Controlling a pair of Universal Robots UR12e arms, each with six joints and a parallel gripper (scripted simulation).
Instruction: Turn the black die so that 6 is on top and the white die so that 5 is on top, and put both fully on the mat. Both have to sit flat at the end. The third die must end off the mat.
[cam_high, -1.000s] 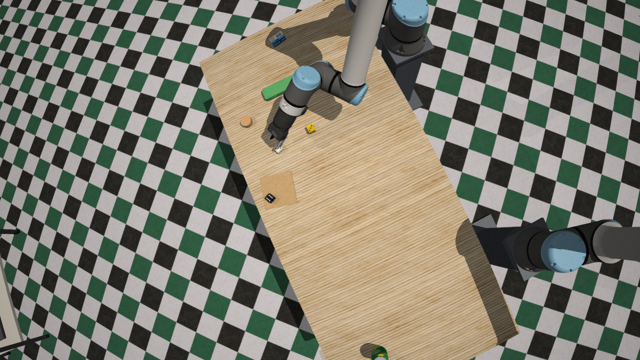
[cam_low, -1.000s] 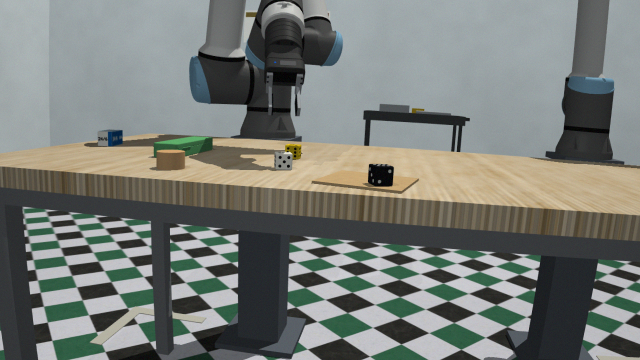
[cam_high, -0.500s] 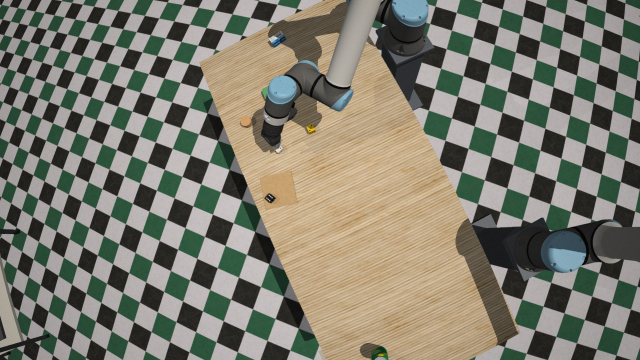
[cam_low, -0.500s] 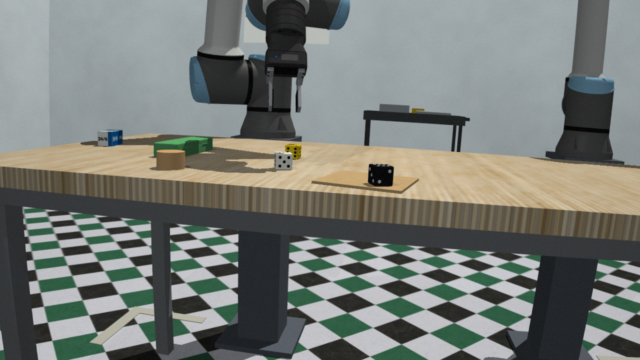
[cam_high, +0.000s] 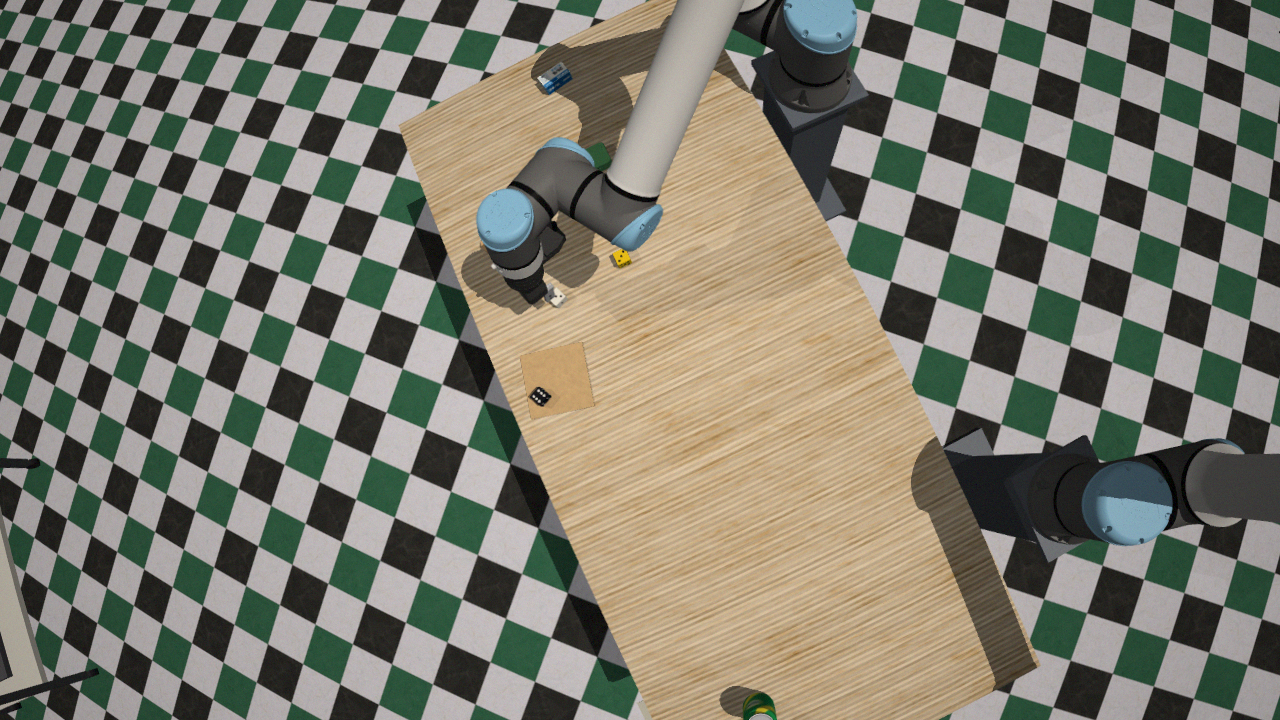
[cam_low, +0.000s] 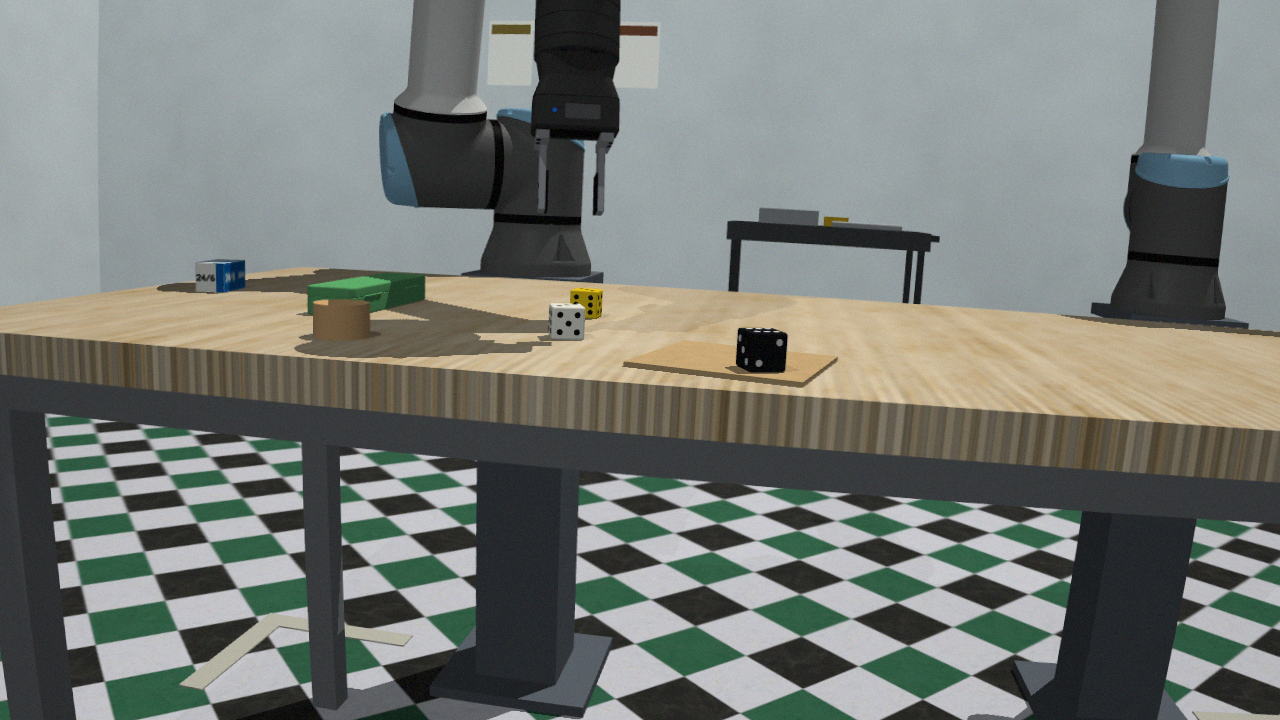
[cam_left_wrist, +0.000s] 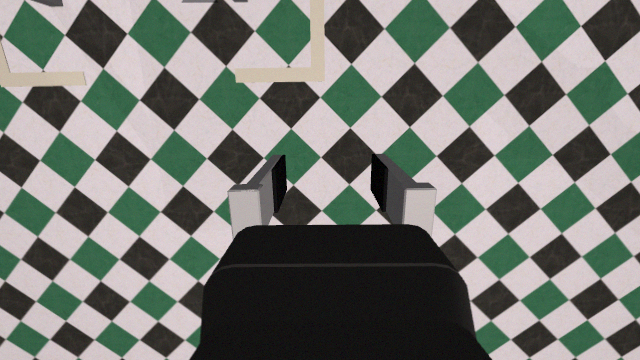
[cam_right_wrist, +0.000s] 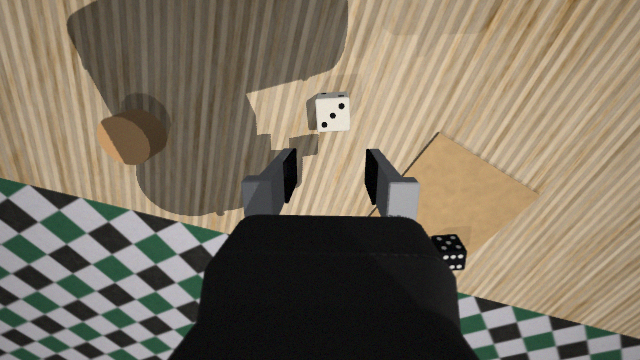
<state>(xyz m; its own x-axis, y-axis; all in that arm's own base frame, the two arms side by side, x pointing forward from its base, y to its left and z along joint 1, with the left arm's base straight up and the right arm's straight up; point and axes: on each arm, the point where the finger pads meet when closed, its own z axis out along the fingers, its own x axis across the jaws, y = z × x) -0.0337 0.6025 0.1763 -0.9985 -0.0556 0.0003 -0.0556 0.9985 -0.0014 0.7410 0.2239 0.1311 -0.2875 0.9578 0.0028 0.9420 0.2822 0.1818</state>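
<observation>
The white die is 1 cm behind my right hand and 12 cm below it. The rest, counted from my right hand: brown cylinder: 7 cm ahead, 19 cm to the right, 12 cm below; then yellow die: 17 cm behind, 1 cm to the right, 12 cm below; then tan mat: 8 cm ahead, 15 cm to the left, 13 cm below.
</observation>
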